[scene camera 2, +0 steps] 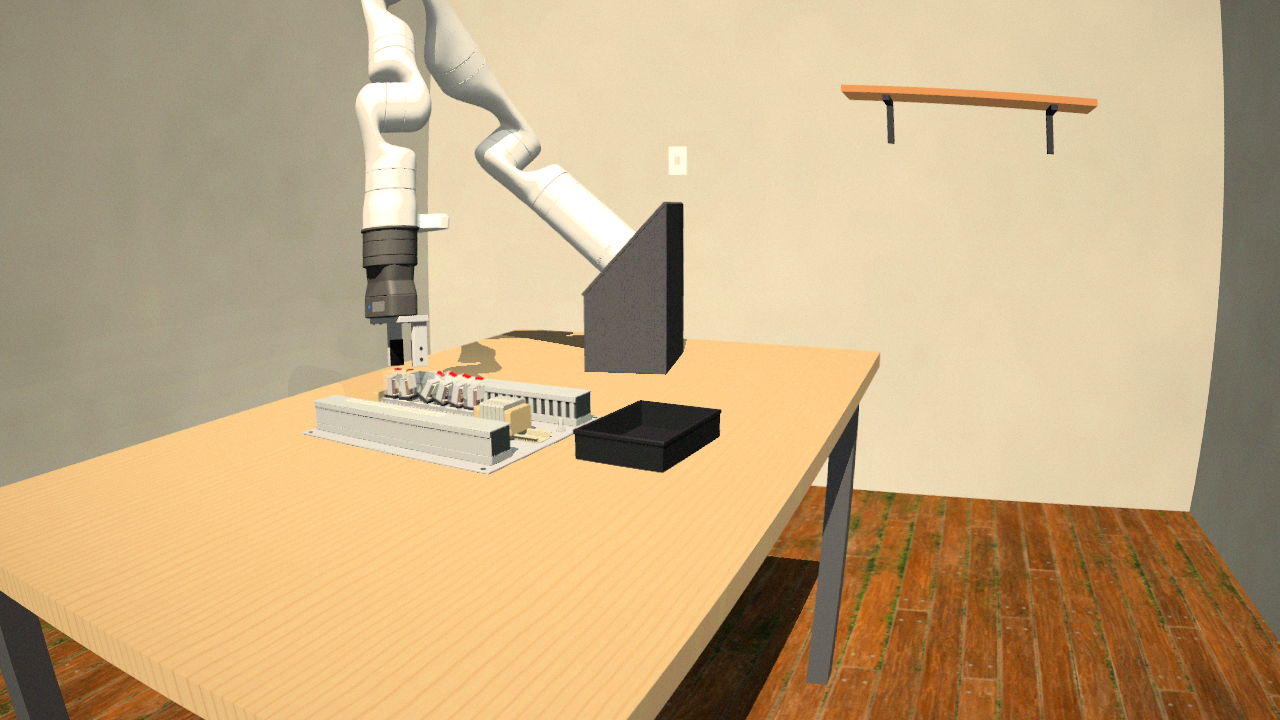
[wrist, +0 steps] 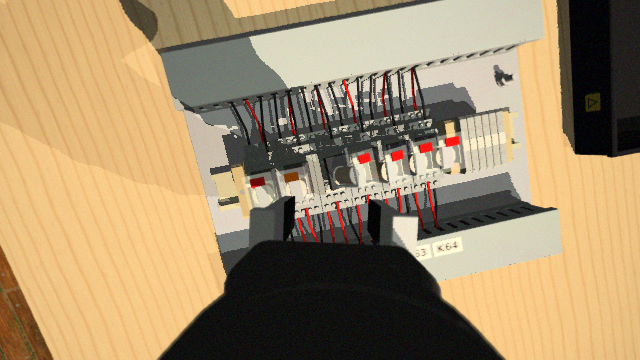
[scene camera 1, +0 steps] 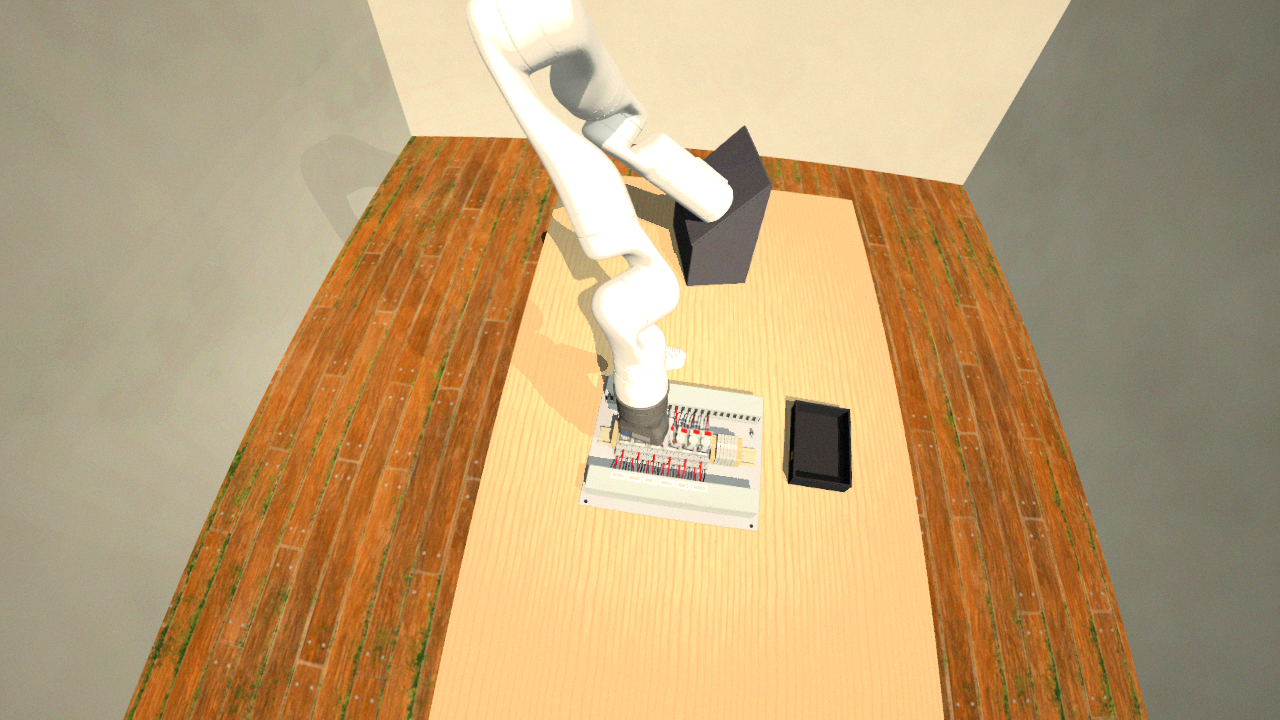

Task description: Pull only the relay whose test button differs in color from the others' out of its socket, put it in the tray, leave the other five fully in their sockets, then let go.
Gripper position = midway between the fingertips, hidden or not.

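The wrist view shows a red-button relay (wrist: pixel 261 187), my gripper (wrist: pixel 331 213) and a panel (wrist: pixel 467 87). The panel (scene camera 1: pixel 602 455) is visible again together with my gripper (scene camera 1: pixel 650 437). My gripper (scene camera 2: pixel 407 366) can also be seen from scene camera 2.
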